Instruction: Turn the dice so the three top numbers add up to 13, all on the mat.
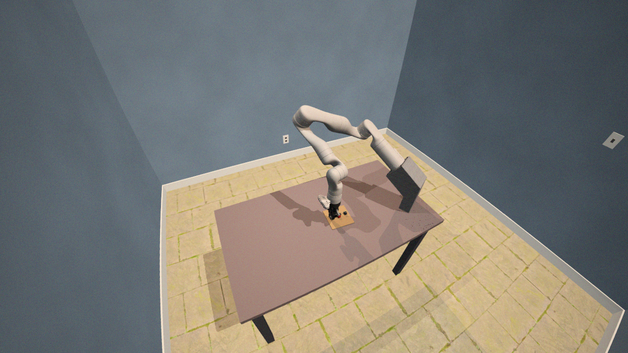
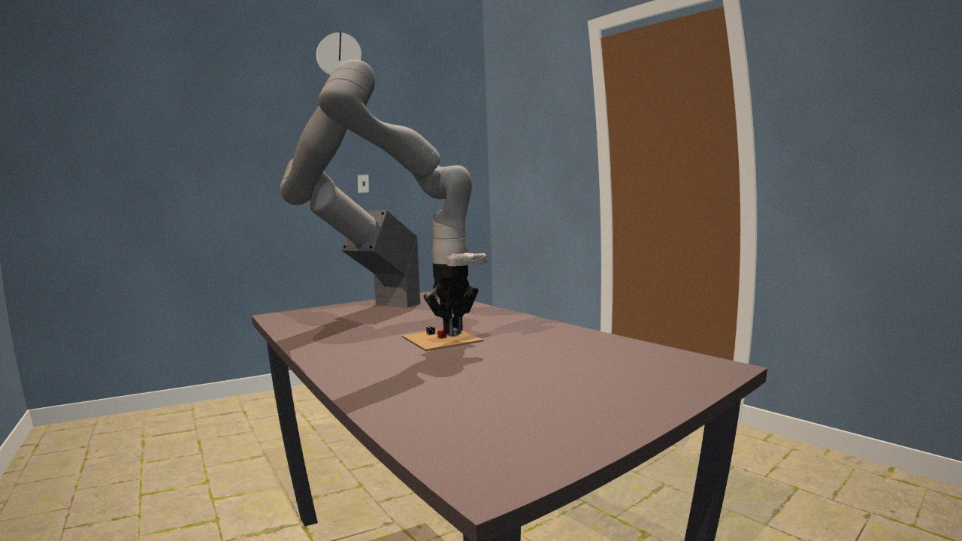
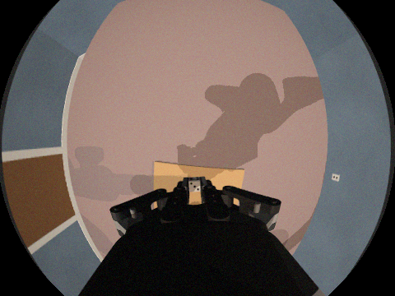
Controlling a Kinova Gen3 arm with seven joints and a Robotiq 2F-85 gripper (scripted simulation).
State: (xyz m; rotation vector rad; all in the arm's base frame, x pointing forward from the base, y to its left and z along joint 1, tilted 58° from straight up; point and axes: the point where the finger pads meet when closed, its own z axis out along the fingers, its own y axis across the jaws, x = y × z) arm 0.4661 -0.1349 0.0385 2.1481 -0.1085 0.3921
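The red die lies 50 mm behind my hand, 30 mm below it and 10 mm to the left of it. The rest, counted from my hand: tan mat (50 mm behind, 40 mm below, 10 mm to the left).
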